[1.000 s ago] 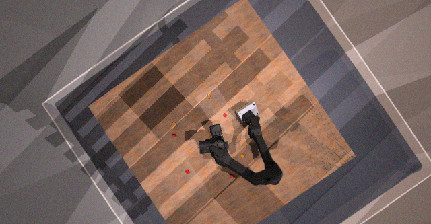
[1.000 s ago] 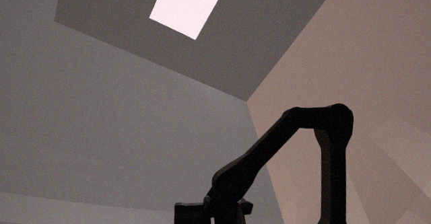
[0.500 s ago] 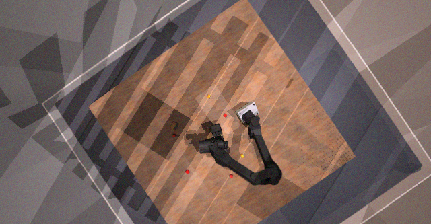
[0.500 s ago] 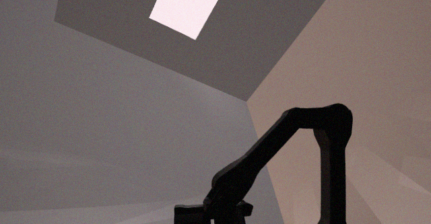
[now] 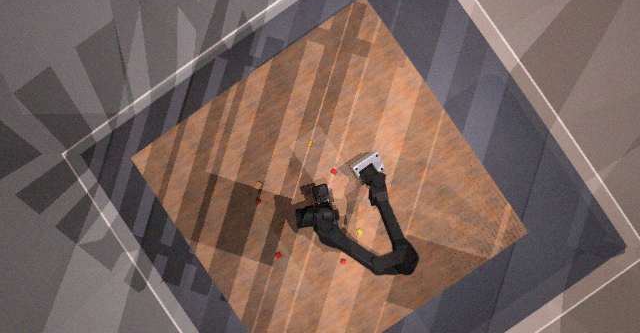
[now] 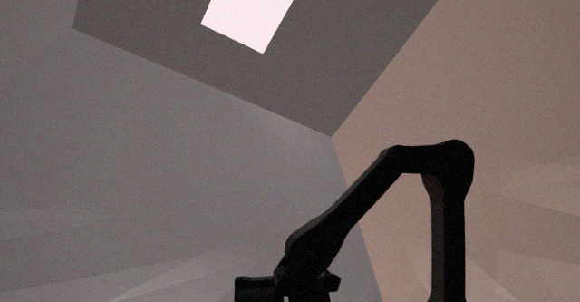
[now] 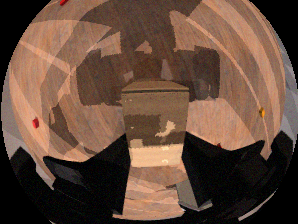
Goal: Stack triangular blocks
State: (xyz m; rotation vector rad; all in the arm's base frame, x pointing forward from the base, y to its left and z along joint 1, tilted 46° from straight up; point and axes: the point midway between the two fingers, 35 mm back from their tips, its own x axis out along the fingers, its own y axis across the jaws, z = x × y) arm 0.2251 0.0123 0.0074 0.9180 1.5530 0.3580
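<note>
My gripper tip is now 10 mm below the tan triangular block.
</note>
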